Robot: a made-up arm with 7 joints. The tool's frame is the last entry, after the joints.
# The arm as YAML. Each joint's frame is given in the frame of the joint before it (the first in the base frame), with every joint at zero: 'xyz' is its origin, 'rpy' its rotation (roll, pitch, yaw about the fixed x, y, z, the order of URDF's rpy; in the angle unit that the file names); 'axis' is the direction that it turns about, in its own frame. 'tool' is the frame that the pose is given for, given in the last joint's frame.
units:
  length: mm
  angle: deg
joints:
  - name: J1
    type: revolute
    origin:
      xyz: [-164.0, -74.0, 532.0]
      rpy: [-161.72, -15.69, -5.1]
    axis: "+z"
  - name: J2
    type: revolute
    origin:
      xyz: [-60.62, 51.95, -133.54]
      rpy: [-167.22, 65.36, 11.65]
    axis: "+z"
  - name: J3
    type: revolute
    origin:
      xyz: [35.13, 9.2, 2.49]
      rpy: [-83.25, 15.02, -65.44]
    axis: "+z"
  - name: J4
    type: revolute
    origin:
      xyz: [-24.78, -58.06, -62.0]
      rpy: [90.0, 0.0, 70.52]
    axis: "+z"
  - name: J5
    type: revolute
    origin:
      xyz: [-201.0, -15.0, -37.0]
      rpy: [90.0, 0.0, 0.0]
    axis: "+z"
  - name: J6
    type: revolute
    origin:
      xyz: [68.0, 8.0, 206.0]
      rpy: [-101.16, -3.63, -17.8]
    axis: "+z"
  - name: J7
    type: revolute
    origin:
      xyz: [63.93, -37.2, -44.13]
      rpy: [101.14, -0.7, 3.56]
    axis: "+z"
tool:
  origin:
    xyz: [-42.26, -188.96, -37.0]
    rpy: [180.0, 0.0, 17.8]
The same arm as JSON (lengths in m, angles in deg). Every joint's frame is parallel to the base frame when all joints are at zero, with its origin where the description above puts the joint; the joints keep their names.
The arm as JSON. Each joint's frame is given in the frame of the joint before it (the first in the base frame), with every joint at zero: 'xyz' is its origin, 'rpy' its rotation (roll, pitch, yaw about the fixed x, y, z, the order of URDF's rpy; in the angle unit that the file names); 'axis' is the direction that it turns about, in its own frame. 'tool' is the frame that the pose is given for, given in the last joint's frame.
{"units": {"length": "m", "angle": "deg"}, "joints": [{"name": "J1", "type": "revolute", "origin": {"xyz": [-0.164, -0.074, 0.532], "rpy": [0.0, 0.0, 0.0]}, "axis": [0.283684, 0.289583, -0.914147]}, {"name": "J2", "type": "revolute", "origin": {"xyz": [-0.096, -0.083, 0.09], "rpy": [0.0, 0.0, 0.0]}, "axis": [-0.990666, -0.075497, 0.113496]}, {"name": "J3", "type": "revolute", "origin": {"xyz": [0.002, -0.005, 0.036], "rpy": [0.0, 0.0, 0.0]}, "axis": [-0.0001, 0.0001, 1.0]}, {"name": "J4", "type": "revolute", "origin": {"xyz": [-0.063, 0.004, -0.062], "rpy": [0.0, 0.0, 0.0]}, "axis": [0.0, -1.0, 0.0001]}, {"name": "J5", "type": "revolute", "origin": {"xyz": [-0.201, 0.037, -0.015], "rpy": [0.0, 0.0, 0.0]}, "axis": [0.0001, -0.0001, -1.0]}, {"name": "J6", "type": "revolute", "origin": {"xyz": [0.068, -0.008, -0.206], "rpy": [0.0, 0.0, 0.0]}, "axis": [0.31159, -0.93037, 0.193194]}, {"name": "J7", "type": "revolute", "origin": {"xyz": [0.047, 0.053, -0.049], "rpy": [0.0, 0.0, 0.0]}, "axis": "-z"}], "tool": {"origin": {"xyz": [-0.098, 0.167, 0.037], "rpy": [0.0, 0.0, 0.0]}}}
